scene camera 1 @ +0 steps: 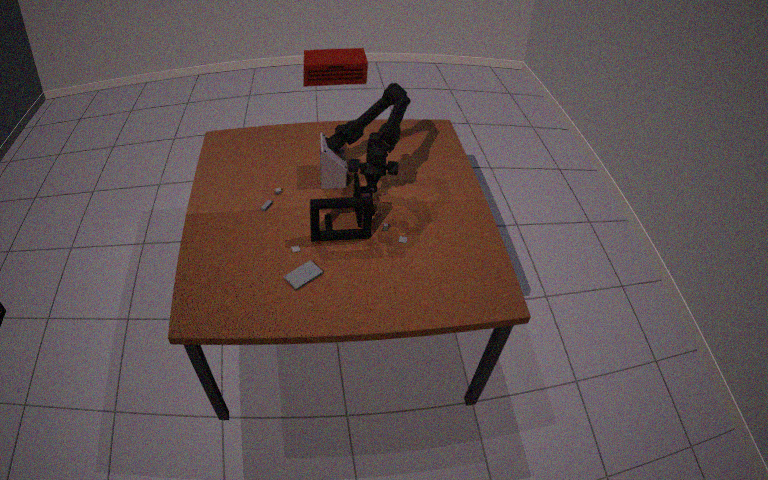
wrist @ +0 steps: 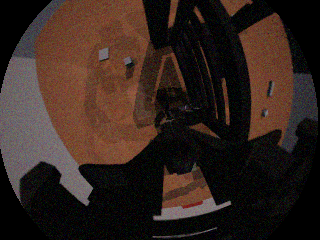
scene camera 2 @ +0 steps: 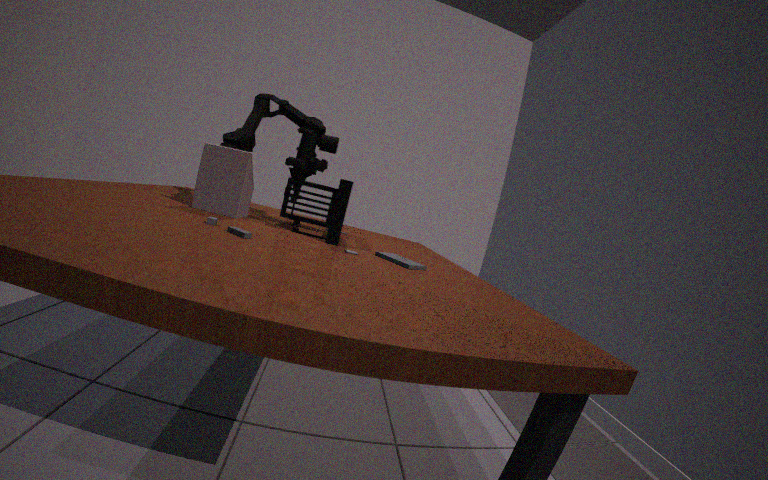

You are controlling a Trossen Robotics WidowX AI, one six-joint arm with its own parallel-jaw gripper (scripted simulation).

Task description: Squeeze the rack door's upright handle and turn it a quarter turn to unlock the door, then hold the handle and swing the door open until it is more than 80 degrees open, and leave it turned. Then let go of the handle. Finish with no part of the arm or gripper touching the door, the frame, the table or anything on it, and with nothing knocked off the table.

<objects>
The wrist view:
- my gripper: 174, 134
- black slatted rack door: 231, 52
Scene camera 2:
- my gripper: 296, 190
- black slatted rack door: 296, 219
</objects>
